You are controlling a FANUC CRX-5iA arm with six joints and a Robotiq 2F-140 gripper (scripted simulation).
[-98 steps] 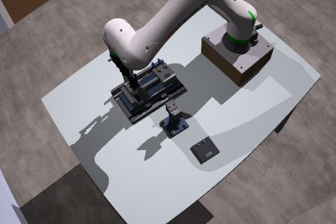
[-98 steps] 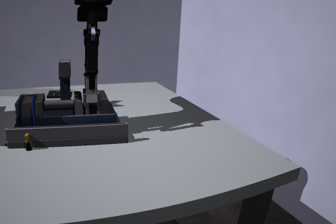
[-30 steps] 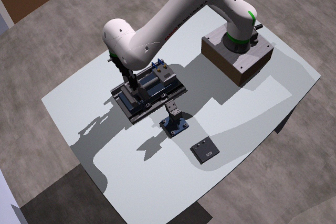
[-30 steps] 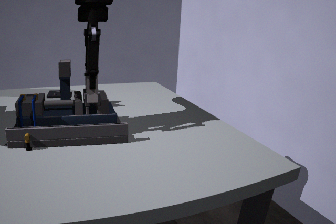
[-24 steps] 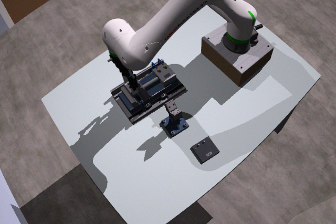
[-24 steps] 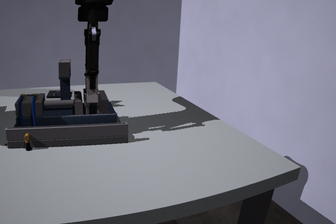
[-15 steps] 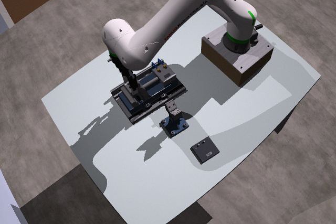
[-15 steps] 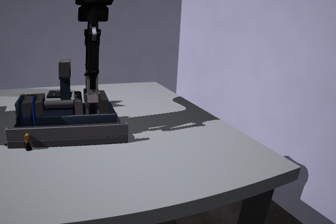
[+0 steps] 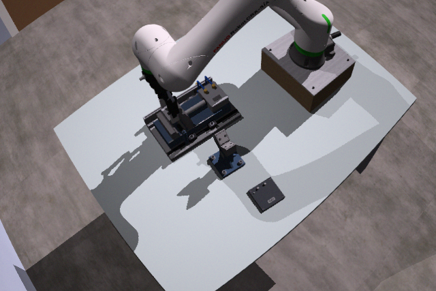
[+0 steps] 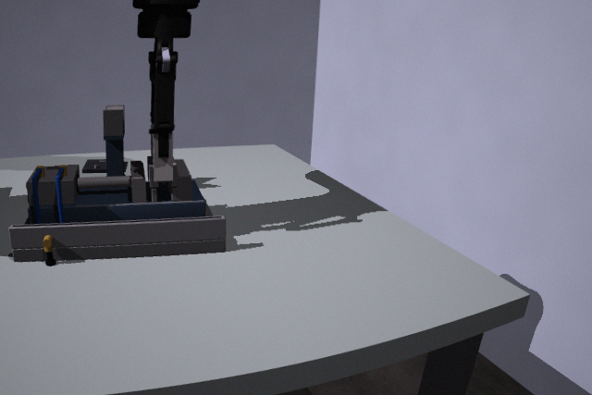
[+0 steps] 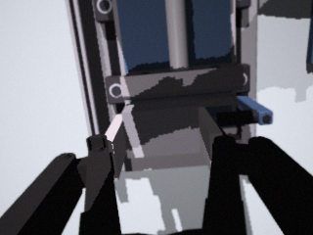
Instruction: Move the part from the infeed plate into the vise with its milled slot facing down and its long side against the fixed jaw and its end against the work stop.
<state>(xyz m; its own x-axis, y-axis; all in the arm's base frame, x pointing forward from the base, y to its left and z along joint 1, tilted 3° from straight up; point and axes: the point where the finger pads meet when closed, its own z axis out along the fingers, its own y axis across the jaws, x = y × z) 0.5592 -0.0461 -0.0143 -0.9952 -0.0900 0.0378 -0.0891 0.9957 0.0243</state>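
Now: hand 3 cm above the part. From my hand the other things lie so: moving jaw 5 cm below, 4 cm behind, 2 cm to the left; fixed jaw 5 cm below, 3 cm ahead, 2 cm to the left; black work stop 7 cm to the left, 3 cm below, 1 cm behind.
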